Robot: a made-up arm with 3 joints.
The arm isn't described. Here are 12 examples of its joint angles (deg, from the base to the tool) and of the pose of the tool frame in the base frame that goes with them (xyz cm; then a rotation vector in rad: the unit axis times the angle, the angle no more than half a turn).
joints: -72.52 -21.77 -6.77
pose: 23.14 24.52 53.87 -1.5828 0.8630 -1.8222
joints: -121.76 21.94 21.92
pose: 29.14 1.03 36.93 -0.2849 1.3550 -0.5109
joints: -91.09 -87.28 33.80
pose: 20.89 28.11 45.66 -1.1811 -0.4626 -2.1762
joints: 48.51 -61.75 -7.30
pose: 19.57 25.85 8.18 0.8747 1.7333 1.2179
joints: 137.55 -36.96 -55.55
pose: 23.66 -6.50 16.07 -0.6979 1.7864 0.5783
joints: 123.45 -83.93 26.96
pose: 20.39 2.18 21.98 0.3311 1.8384 -0.8589
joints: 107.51 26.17 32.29
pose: 30.01 25.95 13.90 1.7591 1.1837 1.1722
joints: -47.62 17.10 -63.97
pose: 32.67 28.79 56.55 2.1213 -1.4778 1.1386
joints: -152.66 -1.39 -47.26
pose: 27.84 -8.44 37.59 -1.2009 1.7227 -0.0357
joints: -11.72 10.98 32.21
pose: 28.51 32.83 42.89 -1.7275 0.1050 -1.6706
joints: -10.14 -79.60 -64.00
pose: 22.38 40.69 13.80 0.3226 0.4552 2.0647
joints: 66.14 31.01 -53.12
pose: 33.79 41.07 15.66 0.9060 -0.0412 1.4689
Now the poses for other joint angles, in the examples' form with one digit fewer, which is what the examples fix.
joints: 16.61 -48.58 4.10
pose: 20.7 38.8 19.3 1.556 1.335 1.783
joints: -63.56 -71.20 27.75
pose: 20.8 33.5 43.0 -1.429 -0.627 -2.140
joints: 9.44 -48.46 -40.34
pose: 21.4 42.6 16.6 0.932 0.642 1.956
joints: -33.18 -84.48 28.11
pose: 20.5 37.5 30.7 -1.644 -1.578 -2.062
